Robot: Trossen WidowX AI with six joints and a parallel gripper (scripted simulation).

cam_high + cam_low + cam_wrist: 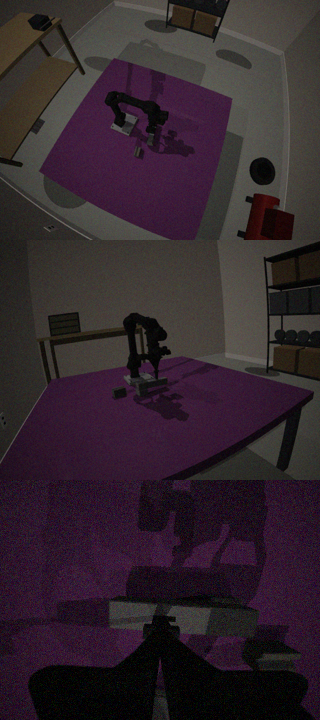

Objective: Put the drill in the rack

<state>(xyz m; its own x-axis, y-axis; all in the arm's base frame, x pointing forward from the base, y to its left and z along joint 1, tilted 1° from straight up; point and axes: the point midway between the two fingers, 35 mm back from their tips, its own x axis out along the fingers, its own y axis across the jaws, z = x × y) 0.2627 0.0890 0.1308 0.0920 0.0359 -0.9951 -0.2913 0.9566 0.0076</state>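
Now: the dark key 30 mm below my gripper tip. Round my gripper tip: small grey block: 220 mm to the right, 90 mm below, 20 mm behind; then long grey fixture: 80 mm below, 40 mm to the right, 10 mm ahead; then drill: 70 mm below, 60 mm to the right, 10 mm ahead.
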